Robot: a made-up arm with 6 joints.
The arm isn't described. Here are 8 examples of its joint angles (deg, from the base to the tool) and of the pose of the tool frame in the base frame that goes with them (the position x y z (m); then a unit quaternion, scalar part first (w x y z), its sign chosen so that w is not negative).
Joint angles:
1: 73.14 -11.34 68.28 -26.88 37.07 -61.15
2: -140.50 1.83 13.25 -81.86 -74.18 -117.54
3: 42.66 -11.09 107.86 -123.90 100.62 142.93
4: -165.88 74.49 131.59 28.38 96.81 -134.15
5: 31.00 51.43 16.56 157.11 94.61 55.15
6: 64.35 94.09 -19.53 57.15 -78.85 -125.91
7: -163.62 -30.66 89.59 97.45 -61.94 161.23
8: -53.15 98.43 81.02 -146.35 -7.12 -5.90
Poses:
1: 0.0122 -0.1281 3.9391 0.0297 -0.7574 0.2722 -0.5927
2: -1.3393 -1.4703 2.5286 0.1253 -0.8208 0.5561 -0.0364
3: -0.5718 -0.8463 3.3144 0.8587 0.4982 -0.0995 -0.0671
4: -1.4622 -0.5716 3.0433 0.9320 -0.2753 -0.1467 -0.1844
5: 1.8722 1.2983 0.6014 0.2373 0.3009 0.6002 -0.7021
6: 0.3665 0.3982 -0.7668 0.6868 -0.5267 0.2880 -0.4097
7: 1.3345 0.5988 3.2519 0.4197 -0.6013 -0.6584 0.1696
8: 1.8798 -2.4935 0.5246 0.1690 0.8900 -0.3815 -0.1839
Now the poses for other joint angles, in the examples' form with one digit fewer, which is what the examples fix.
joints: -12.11 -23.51 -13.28 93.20 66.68 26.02
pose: 1.597 -0.001 2.445 0.403 -0.793 -0.412 0.197
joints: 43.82 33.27 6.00 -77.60 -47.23 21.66
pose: 1.695 1.917 1.100 0.600 0.289 0.594 0.452
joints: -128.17 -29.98 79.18 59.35 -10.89 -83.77
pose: 0.722 0.958 3.616 0.365 -0.612 -0.515 -0.477
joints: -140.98 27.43 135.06 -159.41 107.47 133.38
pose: -0.151 0.035 3.396 0.148 0.082 -0.437 -0.884
